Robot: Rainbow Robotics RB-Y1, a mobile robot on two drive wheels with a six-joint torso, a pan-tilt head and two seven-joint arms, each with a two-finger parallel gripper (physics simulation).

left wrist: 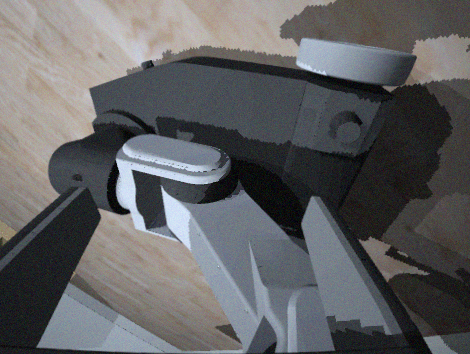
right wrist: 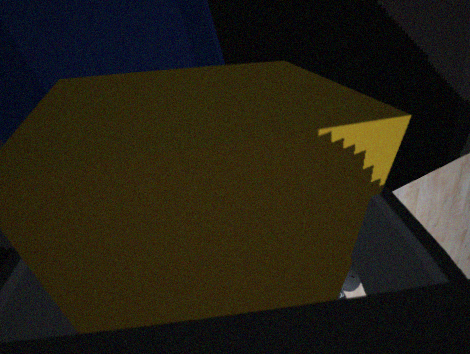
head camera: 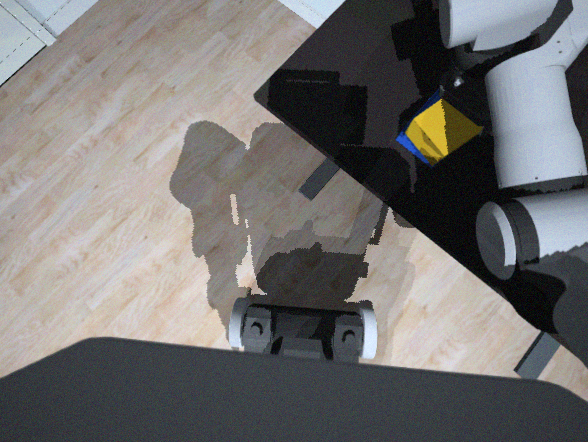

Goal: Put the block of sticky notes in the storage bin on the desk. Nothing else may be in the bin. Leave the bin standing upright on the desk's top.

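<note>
The yellow block of sticky notes is held tilted in my right gripper, whose fingers stand either side of it in the right wrist view and are mostly hidden in shadow in the head view. The blue storage bin is on the dark desk. The block covers most of the bin in the head view; blue edges show at its left. The bin's inside is hidden, and the height of the block over it cannot be told. My left gripper is open, with nothing between its fingers.
The desk's corner points left, with wooden floor beyond it. Grey desk legs show below the front edge. Below the left gripper are the robot's own base and a wheel. A pale cabinet stands at the top left.
</note>
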